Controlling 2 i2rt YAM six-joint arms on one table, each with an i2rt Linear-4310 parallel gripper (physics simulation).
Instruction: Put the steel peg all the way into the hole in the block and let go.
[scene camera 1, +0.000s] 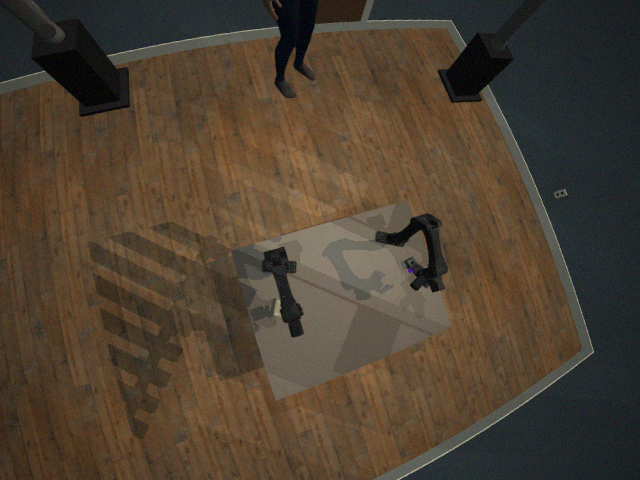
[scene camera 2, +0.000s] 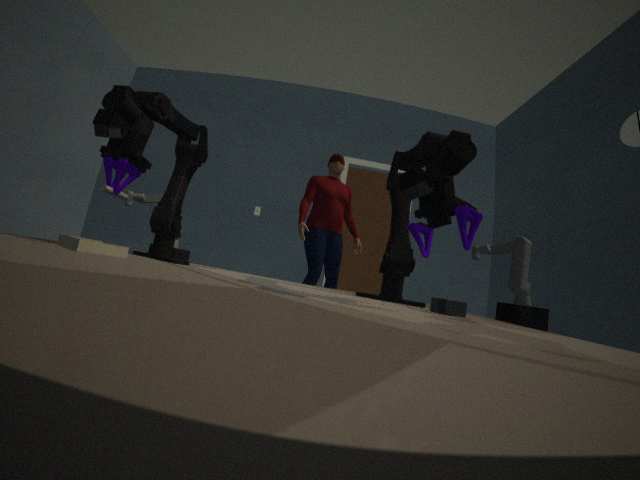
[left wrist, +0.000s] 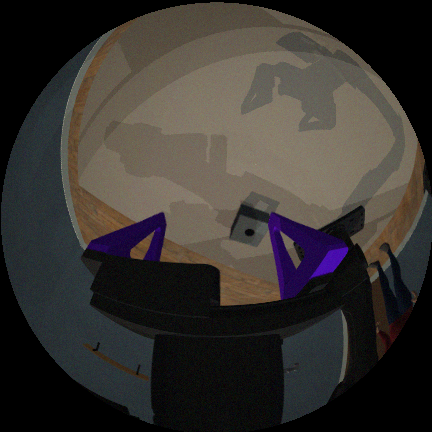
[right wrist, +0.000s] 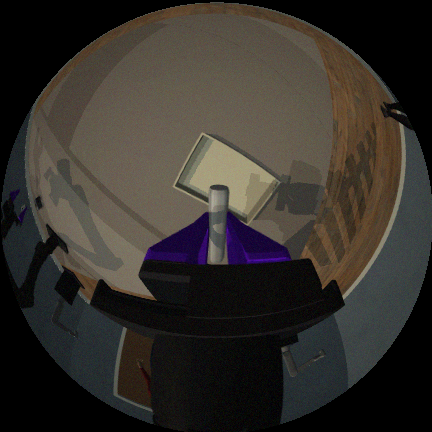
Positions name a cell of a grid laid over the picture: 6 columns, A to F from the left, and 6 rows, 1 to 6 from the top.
Note:
My left gripper (scene camera 2: E4) is open and holds nothing. My right gripper (scene camera 2: B3) carries a steel peg (right wrist: D3); nothing else touches it. Also in view: a grey block with a hole (left wrist: D4) and a shallow tray (scene camera 2: A4).
My right gripper also shows in the right wrist view (right wrist: D4). The shallow tray also shows in the right wrist view (right wrist: C3). Scene camera 1 misses the steel peg, which is hidden by my right arm. The left wrist view does not show the steel peg: it is out of frame.

